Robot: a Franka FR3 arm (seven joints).
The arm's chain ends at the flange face. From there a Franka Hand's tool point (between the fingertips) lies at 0.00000 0.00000 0.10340 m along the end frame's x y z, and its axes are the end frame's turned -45 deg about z.
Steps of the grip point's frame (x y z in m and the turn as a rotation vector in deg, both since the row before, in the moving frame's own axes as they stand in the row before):
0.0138 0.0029 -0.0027 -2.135 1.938 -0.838
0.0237 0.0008 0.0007 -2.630 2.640 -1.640
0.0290 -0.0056 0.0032 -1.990 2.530 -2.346
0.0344 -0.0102 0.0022 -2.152 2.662 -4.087
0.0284 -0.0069 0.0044 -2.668 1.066 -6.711
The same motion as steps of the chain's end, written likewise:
0.0066 -0.0079 -0.0026 -0.139 2.880 -0.838
0.0106 -0.0161 0.0009 0.007 3.726 -1.640
0.0108 -0.0237 0.0034 0.382 3.196 -2.346
0.0110 -0.0307 0.0024 0.361 3.404 -4.087
0.0103 -0.0267 0.0045 -1.133 2.640 -6.711

